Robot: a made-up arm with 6 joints.
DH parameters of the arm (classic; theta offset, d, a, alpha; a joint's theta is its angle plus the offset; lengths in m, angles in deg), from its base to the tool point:
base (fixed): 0 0 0 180
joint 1: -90 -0.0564 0.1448 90
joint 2: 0 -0.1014 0.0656 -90
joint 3: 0 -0.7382 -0.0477 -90
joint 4: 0 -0.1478 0.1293 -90
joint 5: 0 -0.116 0.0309 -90
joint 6: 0 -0.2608 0.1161 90
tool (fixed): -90 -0.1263 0 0
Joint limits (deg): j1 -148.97..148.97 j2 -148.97..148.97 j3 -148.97..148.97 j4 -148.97..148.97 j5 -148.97..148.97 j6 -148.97..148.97
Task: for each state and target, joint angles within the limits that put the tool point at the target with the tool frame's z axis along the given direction. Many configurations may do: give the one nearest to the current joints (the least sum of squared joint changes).
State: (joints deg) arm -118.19 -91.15 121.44 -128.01 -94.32 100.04
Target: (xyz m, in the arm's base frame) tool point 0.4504 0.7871 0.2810 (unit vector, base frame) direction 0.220 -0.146 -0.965
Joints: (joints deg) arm -137.81 -100.45 124.31 -145.80 -112.39 89.98
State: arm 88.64 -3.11 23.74 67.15 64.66 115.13
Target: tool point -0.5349 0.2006 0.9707 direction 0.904 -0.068 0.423
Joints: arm 119.22 -50.17 28.38 79.85 108.98 128.46
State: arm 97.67 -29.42 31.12 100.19 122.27 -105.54
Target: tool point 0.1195 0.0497 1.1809 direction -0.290 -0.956 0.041
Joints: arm 100.49 -18.29 51.63 69.45 115.06 -130.48
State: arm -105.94 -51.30 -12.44 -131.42 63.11 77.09
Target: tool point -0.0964 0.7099 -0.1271 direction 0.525 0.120 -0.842
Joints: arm -148.97 -85.94 -48.33 -148.95 84.71 114.58
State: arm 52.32 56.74 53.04 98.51 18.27 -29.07
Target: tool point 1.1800 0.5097 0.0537 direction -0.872 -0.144 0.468
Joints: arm 60.06 89.57 46.55 101.88 10.69 -44.82
